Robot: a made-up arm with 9 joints. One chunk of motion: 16 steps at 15 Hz.
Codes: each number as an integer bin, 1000 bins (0 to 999) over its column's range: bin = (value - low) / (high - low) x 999, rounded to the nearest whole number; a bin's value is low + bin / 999 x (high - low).
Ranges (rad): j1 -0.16..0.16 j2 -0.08..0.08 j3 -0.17..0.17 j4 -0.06..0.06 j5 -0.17..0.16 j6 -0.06..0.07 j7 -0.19..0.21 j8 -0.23..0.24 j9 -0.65..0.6
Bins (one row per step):
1: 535 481 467 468 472 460 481 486 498
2: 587 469 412 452 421 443 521 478 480
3: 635 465 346 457 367 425 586 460 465
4: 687 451 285 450 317 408 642 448 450
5: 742 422 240 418 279 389 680 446 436
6: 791 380 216 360 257 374 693 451 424
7: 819 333 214 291 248 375 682 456 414
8: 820 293 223 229 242 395 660 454 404
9: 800 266 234 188 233 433 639 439 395
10: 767 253 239 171 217 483 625 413 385
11: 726 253 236 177 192 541 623 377 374
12: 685 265 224 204 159 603 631 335 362
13: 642 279 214 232 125 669 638 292 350
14: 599 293 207 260 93 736 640 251 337
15: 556 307 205 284 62 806 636 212 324
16: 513 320 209 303 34 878 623 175 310
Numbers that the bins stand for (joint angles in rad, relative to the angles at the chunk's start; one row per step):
1: 0.0114 -0.0030 -0.0111 -0.0038 -0.0141 -0.0001 0.0026 -0.0014 -0.0269
2: 0.0280 -0.0049 -0.0298 -0.0057 -0.0309 -0.0024 0.0186 -0.0051 -0.0494
3: 0.0434 -0.0055 -0.0522 -0.0051 -0.0488 -0.0047 0.0446 -0.0136 -0.0682
4: 0.0601 -0.0078 -0.0730 -0.0059 -0.0653 -0.0069 0.0671 -0.0192 -0.0869
5: 0.0777 -0.0124 -0.0883 -0.0098 -0.0778 -0.0094 0.0823 -0.0202 -0.1045
6: 0.0934 -0.0191 -0.0965 -0.0168 -0.0851 -0.0113 0.0875 -0.0178 -0.1195
7: 0.1023 -0.0267 -0.0972 -0.0250 -0.0881 -0.0112 0.0831 -0.0155 -0.1320
8: 0.1027 -0.0331 -0.0941 -0.0325 -0.0901 -0.0086 0.0743 -0.0164 -0.1445
9: 0.0963 -0.0374 -0.0904 -0.0374 -0.0930 -0.0037 0.0659 -0.0235 -0.1558
10: 0.0857 -0.0395 -0.0887 -0.0395 -0.0983 0.0029 0.0603 -0.0357 -0.1683
11: 0.0726 -0.0395 -0.0897 -0.0387 -0.1066 0.0104 0.0594 -0.0526 -0.1820
12: 0.0594 -0.0376 -0.0938 -0.0355 -0.1175 0.0185 0.0627 -0.0724 -0.1970
13: 0.0456 -0.0353 -0.0972 -0.0321 -0.1287 0.0271 0.0655 -0.0926 -0.2121
14: 0.0319 -0.0331 -0.0995 -0.0288 -0.1393 0.0358 0.0663 -0.1119 -0.2283
15: 0.0181 -0.0308 -0.1002 -0.0259 -0.1495 0.0449 0.0647 -0.1303 -0.2446
16: 0.0043 -0.0287 -0.0989 -0.0236 -0.1588 0.0543 0.0594 -0.1477 -0.2621

